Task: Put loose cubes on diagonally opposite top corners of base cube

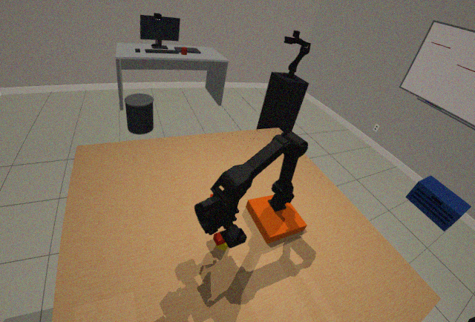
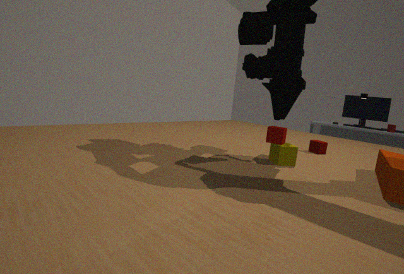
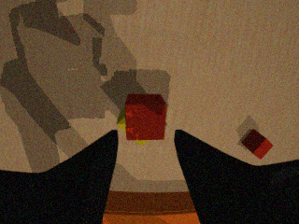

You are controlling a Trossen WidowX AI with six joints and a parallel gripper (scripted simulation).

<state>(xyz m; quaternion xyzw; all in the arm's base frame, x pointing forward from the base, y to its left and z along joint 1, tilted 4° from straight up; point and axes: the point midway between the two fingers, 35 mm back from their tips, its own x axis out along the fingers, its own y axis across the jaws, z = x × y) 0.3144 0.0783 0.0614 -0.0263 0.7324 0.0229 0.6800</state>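
My gripper tip is now 200 mm to the left of the red cube, 70 mm above it and 60 mm past it. Also, from my gripper tip: yellow base cube (70 mm below, 20 mm behind).
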